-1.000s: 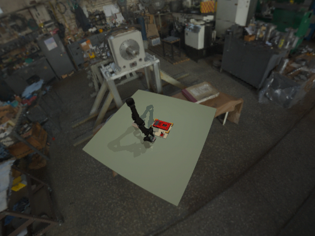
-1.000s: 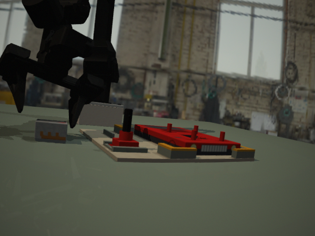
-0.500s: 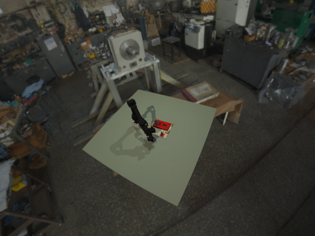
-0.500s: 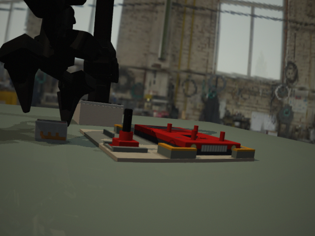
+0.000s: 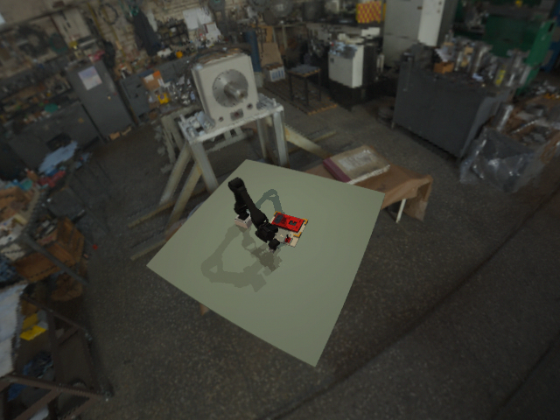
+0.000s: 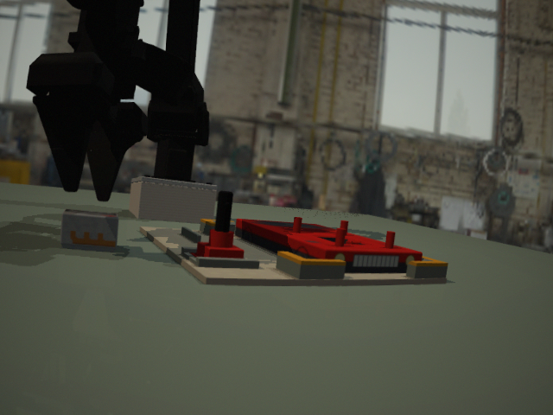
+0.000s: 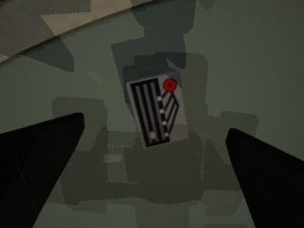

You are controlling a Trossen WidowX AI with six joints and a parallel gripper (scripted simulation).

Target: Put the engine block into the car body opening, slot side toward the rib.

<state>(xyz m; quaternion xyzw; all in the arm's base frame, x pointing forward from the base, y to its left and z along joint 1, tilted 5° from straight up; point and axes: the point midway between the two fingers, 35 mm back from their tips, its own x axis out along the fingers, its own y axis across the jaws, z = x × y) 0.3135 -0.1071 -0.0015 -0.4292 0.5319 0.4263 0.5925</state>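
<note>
The engine block lies 30 mm below my gripper tip. Round my gripper tip: black post (50 mm ahead, 110 mm to the left, 10 mm below).
</note>
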